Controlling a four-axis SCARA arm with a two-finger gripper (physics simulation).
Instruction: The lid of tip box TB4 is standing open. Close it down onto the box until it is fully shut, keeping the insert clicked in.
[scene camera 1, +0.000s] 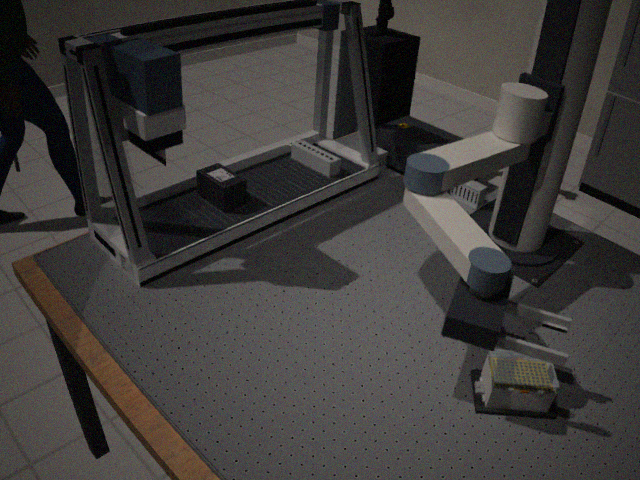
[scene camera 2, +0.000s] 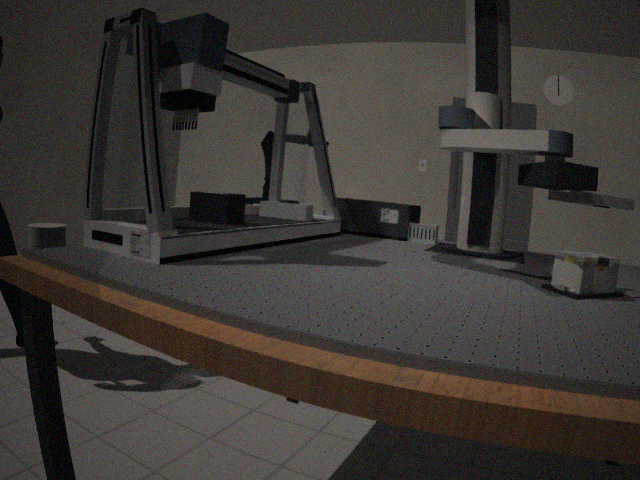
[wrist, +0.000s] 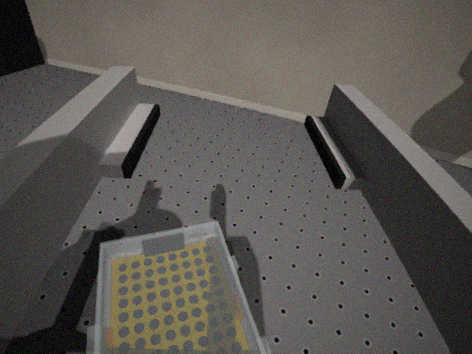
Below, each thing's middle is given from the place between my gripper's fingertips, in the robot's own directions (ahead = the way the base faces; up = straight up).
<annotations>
I see my gripper 12 cm above the clear lid (scene camera 1: 516, 371), 6 cm to the left of it and 1 cm past it. From my hand the other things lie so: tip box TB4 (scene camera 1: 487, 400) (15 cm below, 6 cm to the right, 1 cm behind).
</annotations>
